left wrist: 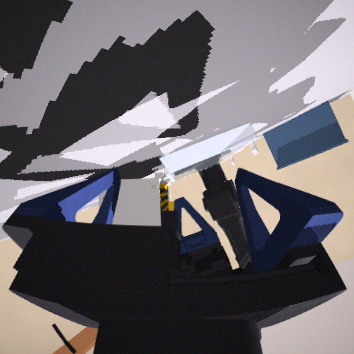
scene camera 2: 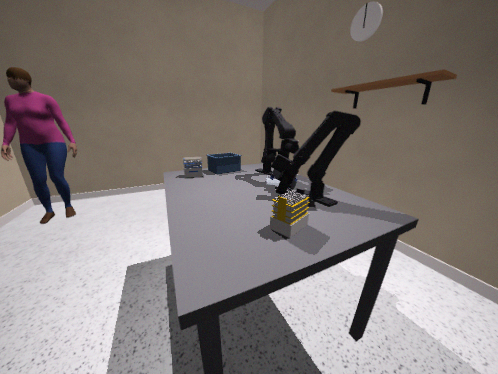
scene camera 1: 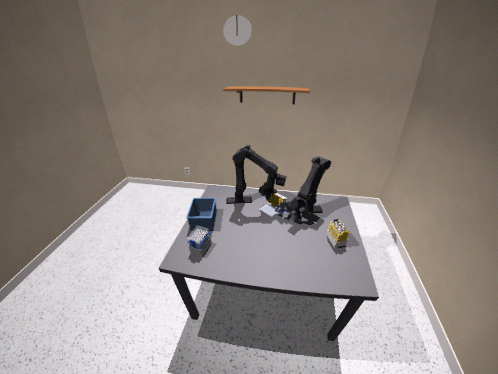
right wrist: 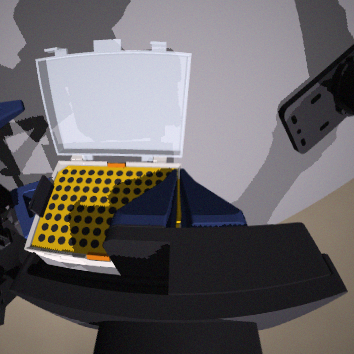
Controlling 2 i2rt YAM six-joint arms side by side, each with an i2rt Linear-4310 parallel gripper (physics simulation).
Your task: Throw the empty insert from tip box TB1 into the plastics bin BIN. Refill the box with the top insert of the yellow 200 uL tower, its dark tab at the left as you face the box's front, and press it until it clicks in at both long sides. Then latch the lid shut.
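Frame: origin at the left arm's base, x ahead, y left, z up, level; centimetres.
Where they show: left gripper, between the fingertips: (left wrist: 177, 174) (scene camera 2: 279, 182) (scene camera 1: 278, 209) (right wrist: 49, 148); right gripper, between the fingertips: (left wrist: 178, 197) (scene camera 1: 267, 199) (right wrist: 178, 175); left arm's base, origin of its link: (scene camera 2: 315, 198) (scene camera 1: 308, 209) (right wrist: 19, 236); right arm's base, origin of its link: (scene camera 2: 266, 172) (scene camera 1: 239, 200) (right wrist: 342, 84).
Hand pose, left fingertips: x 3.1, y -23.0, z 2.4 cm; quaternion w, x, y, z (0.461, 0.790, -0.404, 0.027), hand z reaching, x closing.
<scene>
Each offset is from my left fingertips to the centre of the thing. "spot": to the spot under its first point. Level surfaces: height alone.
Tip box TB1 {spot: dy +2.2, dx -7.4, dz +6.7 cm} (right wrist: 75, 261) (left wrist: 140, 202) stands with its clear lid {dy -7.0, dx -1.5, dz -0.2 cm} (right wrist: 117, 105) (left wrist: 210, 151) (scene camera 1: 269, 210) swung open. In it sits a yellow insert {dy -2.7, dx -6.0, dz +3.9 cm} (right wrist: 90, 182) with dark holes and no tips showing, its dark tab {dy +1.4, dx -2.2, dz +3.7 cm} (right wrist: 41, 196) at the picture's left in the right wrist view. My right gripper (right wrist: 178, 175) is shut and empty, its fingertips at the insert's right end. My left gripper (left wrist: 177, 174) is open beside the box's tab end, fingers wide apart. The yellow tower (scene camera 1: 338, 231) (scene camera 2: 290, 212) stands at the table's right in scene camera 1. The bin {dy -52.7, dx +9.7, dz +3.6 cm} (scene camera 1: 201, 212) (scene camera 2: 224, 163) (left wrist: 305, 135) is blue.
A blue tower {dy -49.6, dx +34.8, dz +3.8 cm} (scene camera 1: 199, 240) (scene camera 2: 193, 167) stands in front of the bin in scene camera 1. The two arms stand close together around the box, at the far side of the table {dz -2.4 cm} (scene camera 1: 270, 255). A person (scene camera 2: 37, 120) stands beyond the table in scene camera 2.
</scene>
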